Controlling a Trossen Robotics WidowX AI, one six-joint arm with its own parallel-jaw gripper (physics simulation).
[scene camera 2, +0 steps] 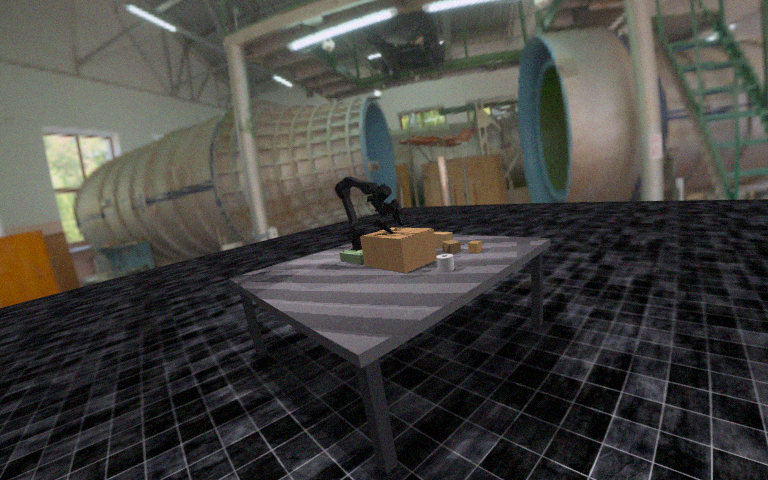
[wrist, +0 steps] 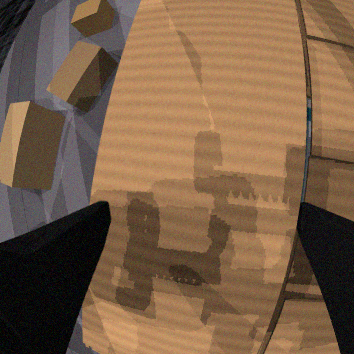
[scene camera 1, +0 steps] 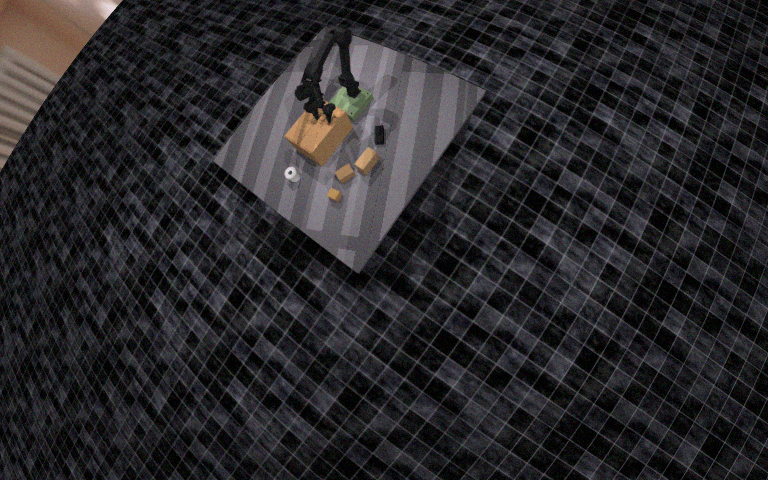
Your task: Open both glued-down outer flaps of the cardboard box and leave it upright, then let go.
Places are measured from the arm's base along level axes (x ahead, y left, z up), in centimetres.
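Where they show: gripper, fingertip midpoint: (scene camera 2: 397, 229) (wrist: 206, 212) (scene camera 1: 323, 121); arm's base at its link origin: (scene camera 2: 358, 248) (scene camera 1: 354, 92).
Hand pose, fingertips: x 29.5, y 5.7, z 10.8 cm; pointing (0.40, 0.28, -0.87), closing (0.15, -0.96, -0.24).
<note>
Things, the pixels of their top centre, and the offset from my fingertips. "pt": a spot on its surface instead. Level surfaces: height alone.
- cardboard box at its top centre: (wrist: 309, 151) (scene camera 2: 395, 232) (scene camera 1: 314, 123) dx +3.4, dy -4.4, dz -0.3 cm
- table at its surface level: dz -16.0 cm
- broad outer flap at a spot on its surface: (wrist: 240, 100) pt dx +5.5, dy -0.8, dz -0.4 cm
- white roll at its top centre: (scene camera 2: 444, 255) (scene camera 1: 290, 172) dx +32.4, dy -3.9, dz -9.9 cm
- black block at its top centre: (scene camera 1: 378, 133) dx -15.0, dy +24.1, dz -12.6 cm
The cardboard box (scene camera 1: 321, 148) (scene camera 2: 390, 253) stands upright on the table (scene camera 1: 339, 217) (scene camera 2: 339, 288). In the wrist view a broad outer flap (wrist: 240, 100) looks about flat over the box top, with shadows across it. A narrow dark seam with a blue-grey sliver runs along its right edge. Right of the seam, cardboard panels (wrist: 332, 100) are divided by thin dark lines; how far either flap is raised cannot be told. My gripper (scene camera 1: 322, 119) (scene camera 2: 396, 228) (wrist: 206, 212) is open and empty, low over the box top. One finger is near the flap's left edge, the other at the seam; contact is unclear.
Three small cardboard blocks (scene camera 1: 367, 160) (scene camera 1: 344, 173) (scene camera 1: 334, 195) lie beside the box, at the left in the wrist view (wrist: 32, 145) (wrist: 82, 75) (wrist: 93, 17). A white roll (scene camera 1: 291, 173) (scene camera 2: 445, 262), a black block (scene camera 1: 379, 134) and a green slab (scene camera 1: 351, 103) (scene camera 2: 351, 256) by the arm's base are nearby.
</note>
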